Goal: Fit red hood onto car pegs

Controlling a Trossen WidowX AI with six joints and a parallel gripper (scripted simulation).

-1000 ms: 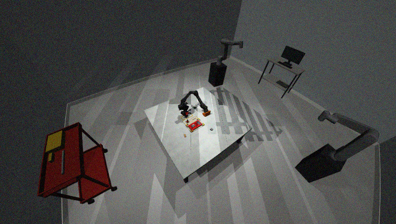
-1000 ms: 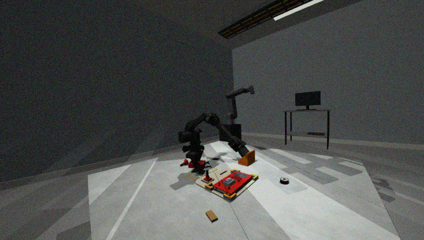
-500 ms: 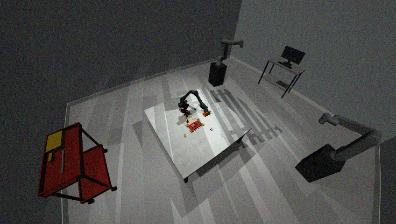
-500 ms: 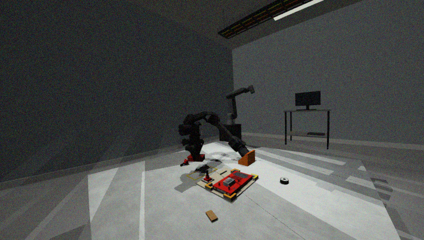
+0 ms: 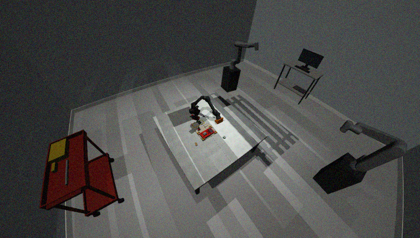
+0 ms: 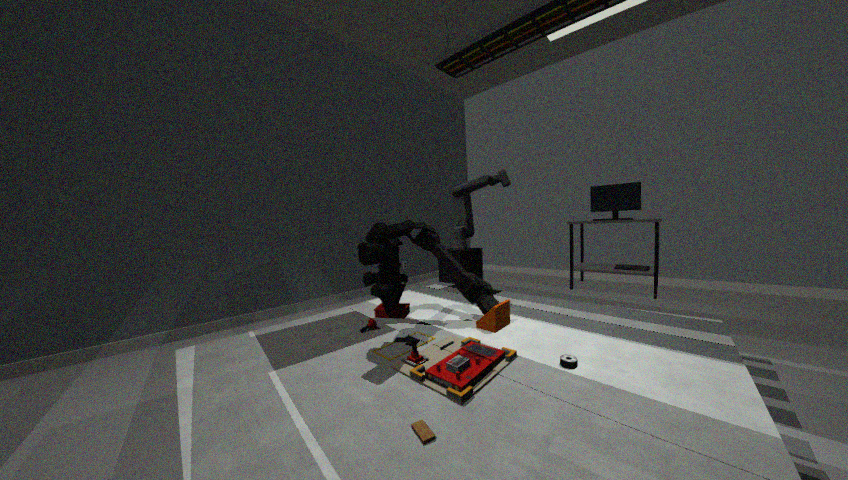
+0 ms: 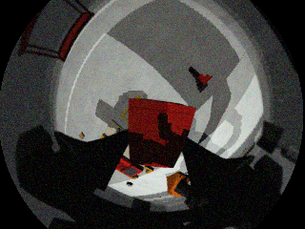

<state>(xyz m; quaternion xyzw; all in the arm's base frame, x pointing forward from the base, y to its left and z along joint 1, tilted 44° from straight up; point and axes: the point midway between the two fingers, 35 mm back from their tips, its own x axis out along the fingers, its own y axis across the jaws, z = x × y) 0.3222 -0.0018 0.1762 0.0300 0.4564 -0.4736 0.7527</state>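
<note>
The grey engine block lies 27 cm to the left of my gripper tip, 8 cm below it and 2 cm behind it. Also, from my gripper tip: red hood 1 cm above; then small wooden block 35 cm to the left, 16 cm ahead, 10 cm below.
</note>
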